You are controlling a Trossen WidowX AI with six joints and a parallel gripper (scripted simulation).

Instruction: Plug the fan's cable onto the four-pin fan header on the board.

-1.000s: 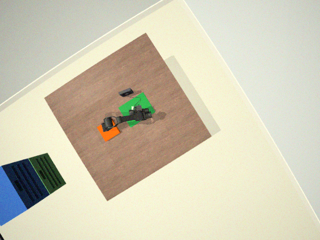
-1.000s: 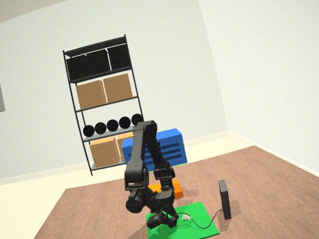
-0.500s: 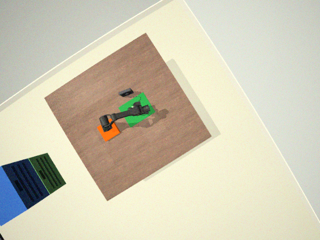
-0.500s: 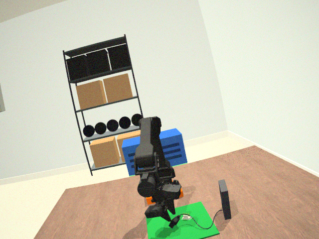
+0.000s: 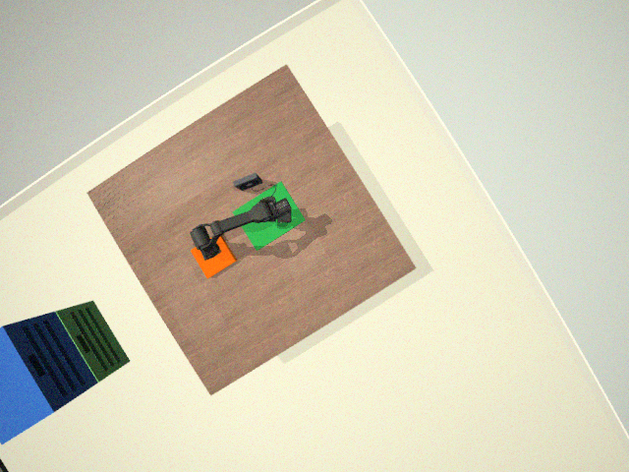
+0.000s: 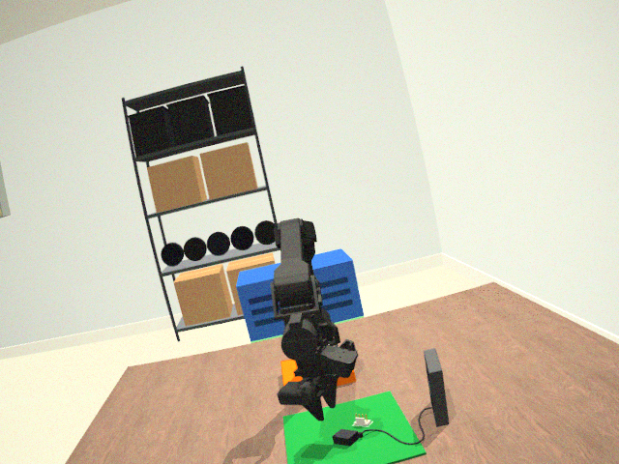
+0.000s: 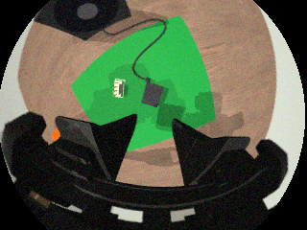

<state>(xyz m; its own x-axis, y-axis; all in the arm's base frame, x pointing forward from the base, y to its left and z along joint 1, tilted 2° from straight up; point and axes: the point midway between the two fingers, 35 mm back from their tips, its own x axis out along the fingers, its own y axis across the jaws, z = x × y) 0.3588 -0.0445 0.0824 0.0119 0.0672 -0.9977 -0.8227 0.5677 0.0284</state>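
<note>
The fan plug lies 60 mm below my gripper tip, 20 mm to the left of it and 10 mm ahead of it. Round my gripper tip: green board: 80 mm below, 30 mm to the left, 30 mm behind; then fan header: 70 mm to the left, 70 mm below, 50 mm behind; then dark fan: 210 mm to the left, 10 mm below, 10 mm behind.
</note>
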